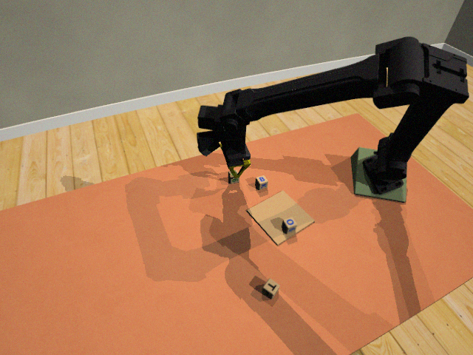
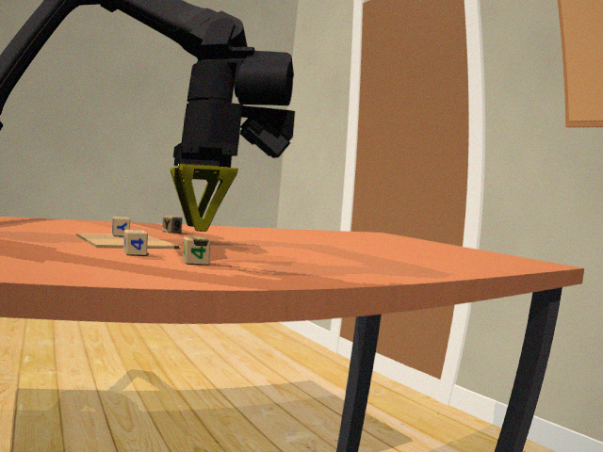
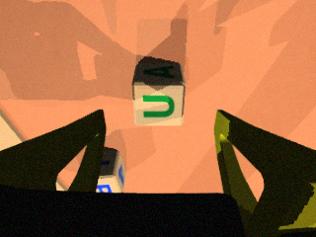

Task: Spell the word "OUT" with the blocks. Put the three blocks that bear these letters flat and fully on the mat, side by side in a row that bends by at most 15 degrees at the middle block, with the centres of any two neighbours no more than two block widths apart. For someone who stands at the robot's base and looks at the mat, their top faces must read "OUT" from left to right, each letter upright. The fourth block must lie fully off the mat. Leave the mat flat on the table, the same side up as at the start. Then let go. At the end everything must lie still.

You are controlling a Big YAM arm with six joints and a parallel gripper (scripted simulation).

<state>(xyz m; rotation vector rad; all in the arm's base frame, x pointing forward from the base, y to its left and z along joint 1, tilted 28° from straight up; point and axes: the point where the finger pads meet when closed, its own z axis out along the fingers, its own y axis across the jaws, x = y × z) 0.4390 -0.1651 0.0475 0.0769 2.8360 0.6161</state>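
My hand is 17 cm to the right of the tan mat, 9 cm past it and 5 cm above it. Also, from my hand: O block 22 cm to the left, 10 cm behind, 3 cm below; wooden block 8 cm behind, 5 cm to the left, 3 cm below.
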